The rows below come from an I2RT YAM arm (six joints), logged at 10 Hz.
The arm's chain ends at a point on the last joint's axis. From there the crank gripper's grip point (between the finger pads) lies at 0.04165 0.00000 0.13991 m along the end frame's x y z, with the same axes.
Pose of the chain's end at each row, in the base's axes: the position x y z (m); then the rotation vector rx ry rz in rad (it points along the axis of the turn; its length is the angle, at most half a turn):
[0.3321 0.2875 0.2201 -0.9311 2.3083 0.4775]
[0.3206 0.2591 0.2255 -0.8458 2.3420 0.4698]
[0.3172 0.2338 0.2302 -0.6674 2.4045 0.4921]
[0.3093 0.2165 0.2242 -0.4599 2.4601 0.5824]
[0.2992 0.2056 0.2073 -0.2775 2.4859 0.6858]
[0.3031 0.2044 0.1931 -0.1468 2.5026 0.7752]
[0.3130 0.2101 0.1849 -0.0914 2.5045 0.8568]
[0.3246 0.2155 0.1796 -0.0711 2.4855 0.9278]
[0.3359 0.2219 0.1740 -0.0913 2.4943 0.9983]
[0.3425 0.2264 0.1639 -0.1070 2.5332 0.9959]
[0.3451 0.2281 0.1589 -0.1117 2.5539 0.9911]
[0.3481 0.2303 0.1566 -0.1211 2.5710 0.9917]
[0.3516 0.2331 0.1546 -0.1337 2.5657 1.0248]
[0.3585 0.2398 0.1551 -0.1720 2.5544 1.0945]
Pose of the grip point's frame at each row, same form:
[0.3632 0.3396 0.0873 -0.9311 2.3083 0.4775]
[0.3529 0.3104 0.0927 -0.8458 2.3420 0.4698]
[0.3495 0.2869 0.0981 -0.6674 2.4045 0.4921]
[0.3388 0.2779 0.0951 -0.4599 2.4601 0.5824]
[0.3271 0.2769 0.0830 -0.2775 2.4859 0.6858]
[0.3288 0.2839 0.0734 -0.1468 2.5026 0.7752]
[0.3361 0.2967 0.0697 -0.0914 2.5045 0.8568]
[0.3468 0.3084 0.0692 -0.0711 2.4855 0.9278]
[0.3521 0.3198 0.0669 -0.0913 2.4943 0.9983]
[0.3535 0.3229 0.0550 -0.1070 2.5332 0.9959]
[0.3536 0.3236 0.0489 -0.1117 2.5539 0.9911]
[0.3541 0.3253 0.0459 -0.1211 2.5710 0.9917]
[0.3558 0.3304 0.0459 -0.1337 2.5657 1.0248]
[0.3581 0.3417 0.0506 -0.1720 2.5544 1.0945]

